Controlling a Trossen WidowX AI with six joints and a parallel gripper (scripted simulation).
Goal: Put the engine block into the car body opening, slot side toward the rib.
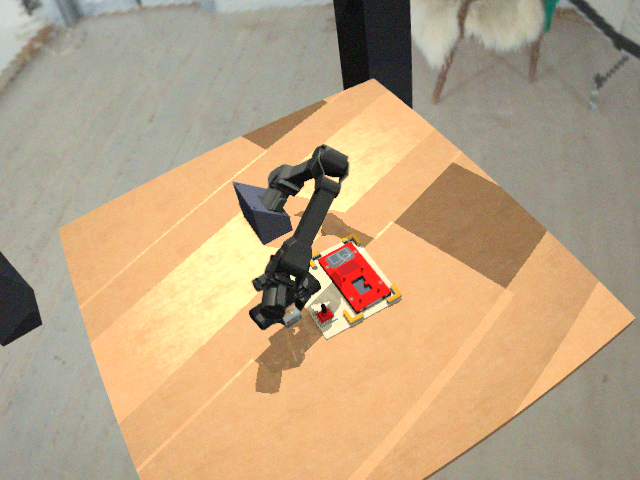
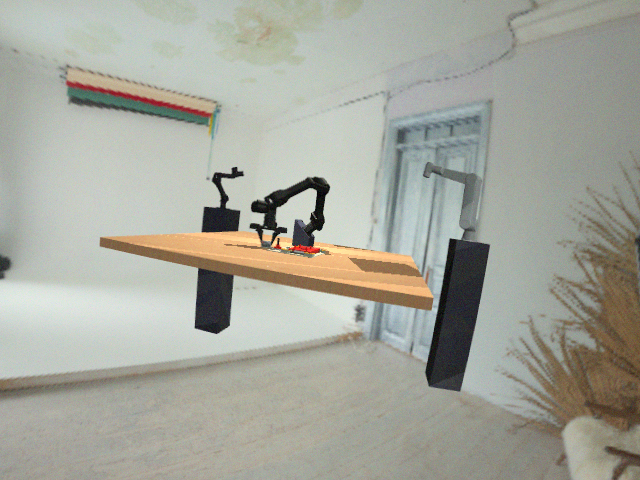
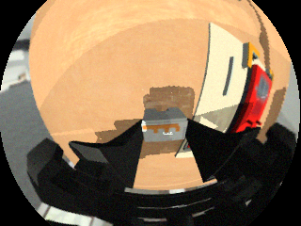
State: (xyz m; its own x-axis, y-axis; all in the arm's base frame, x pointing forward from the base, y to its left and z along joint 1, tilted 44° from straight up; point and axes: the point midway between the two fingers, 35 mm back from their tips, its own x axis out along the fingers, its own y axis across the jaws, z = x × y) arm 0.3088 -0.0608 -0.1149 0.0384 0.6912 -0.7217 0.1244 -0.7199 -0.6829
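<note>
My gripper tip is right at the engine block. The rest, counted from my gripper tip: black upright stick: 8 cm to the left, 4 cm ahead, 2 cm above.
</note>
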